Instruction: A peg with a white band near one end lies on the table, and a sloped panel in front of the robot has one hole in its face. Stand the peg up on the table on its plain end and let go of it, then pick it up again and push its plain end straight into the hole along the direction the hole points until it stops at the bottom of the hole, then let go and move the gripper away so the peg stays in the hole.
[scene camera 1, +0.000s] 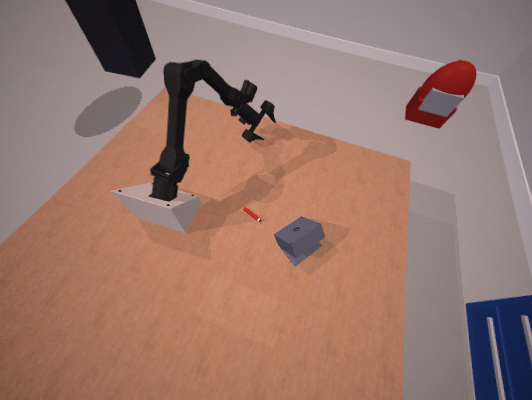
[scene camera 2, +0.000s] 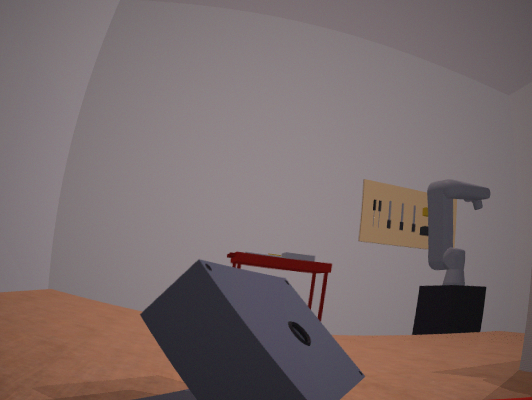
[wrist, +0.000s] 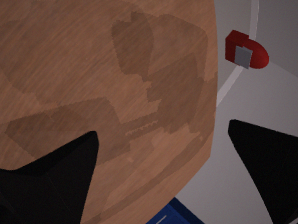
Scene:
same spot on grey sloped panel: (scene camera 1: 310, 233) = (scene camera 2: 241, 269)

